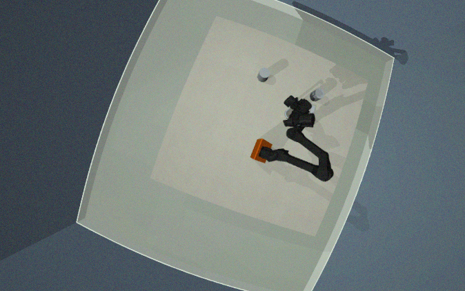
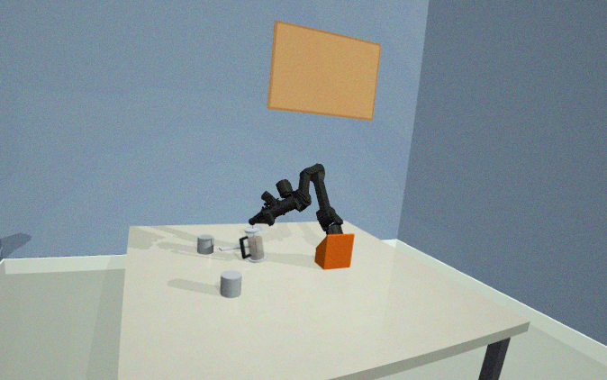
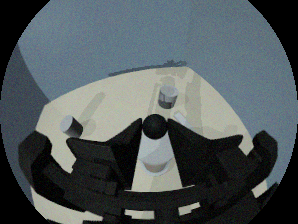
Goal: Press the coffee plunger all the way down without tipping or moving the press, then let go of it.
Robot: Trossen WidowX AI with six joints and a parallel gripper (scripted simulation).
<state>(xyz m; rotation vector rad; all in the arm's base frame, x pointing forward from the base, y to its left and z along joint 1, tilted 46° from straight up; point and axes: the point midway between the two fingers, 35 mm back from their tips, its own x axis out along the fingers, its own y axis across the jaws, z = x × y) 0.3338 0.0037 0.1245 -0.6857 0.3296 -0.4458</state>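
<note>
Right now my gripper tip is 10 mm past the coffee press, 10 mm to the right of it and 90 mm above it.
</note>
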